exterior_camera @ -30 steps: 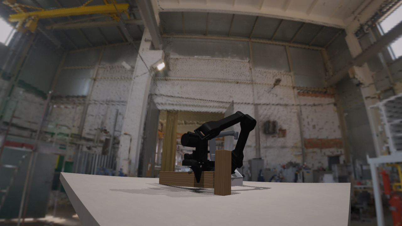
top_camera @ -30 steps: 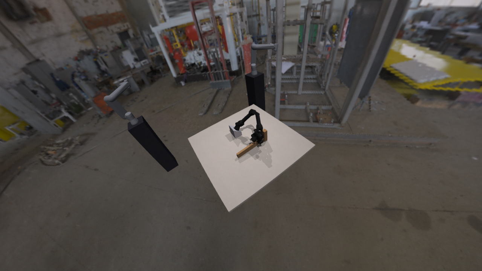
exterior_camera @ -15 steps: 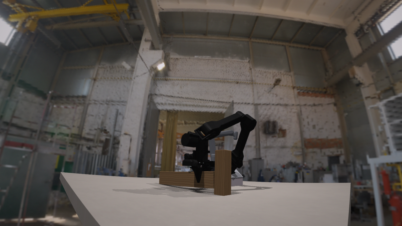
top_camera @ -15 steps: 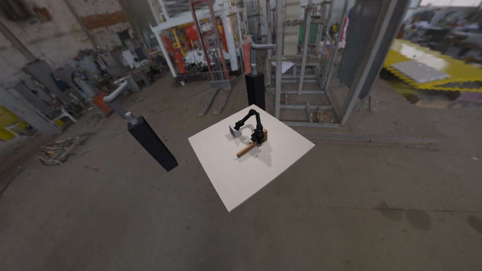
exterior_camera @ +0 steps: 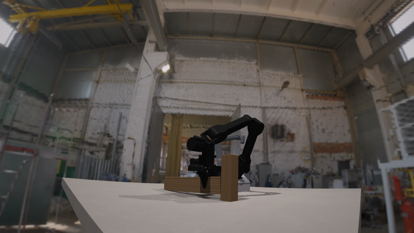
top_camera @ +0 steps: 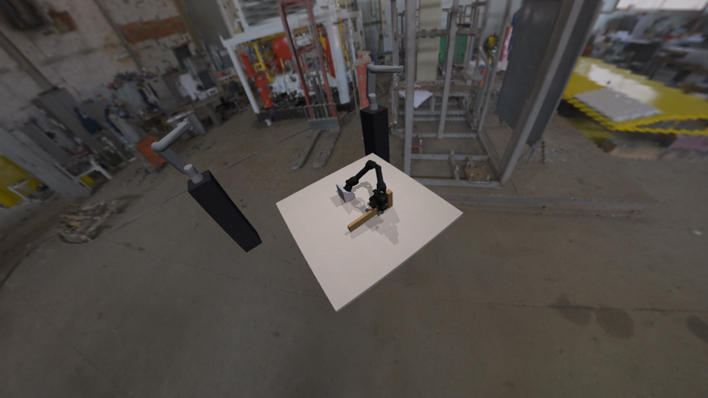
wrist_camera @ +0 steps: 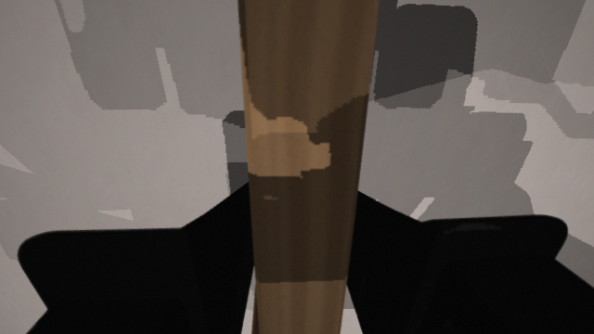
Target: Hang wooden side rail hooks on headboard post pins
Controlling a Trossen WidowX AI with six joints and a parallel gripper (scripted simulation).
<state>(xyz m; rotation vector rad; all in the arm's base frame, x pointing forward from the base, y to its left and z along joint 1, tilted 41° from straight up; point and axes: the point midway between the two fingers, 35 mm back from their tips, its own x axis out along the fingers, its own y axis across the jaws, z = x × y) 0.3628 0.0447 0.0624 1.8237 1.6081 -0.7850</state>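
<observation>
My gripper tip is now 12 cm to the right of the headboard post, 4 cm below it and 1 cm short of it.
</observation>
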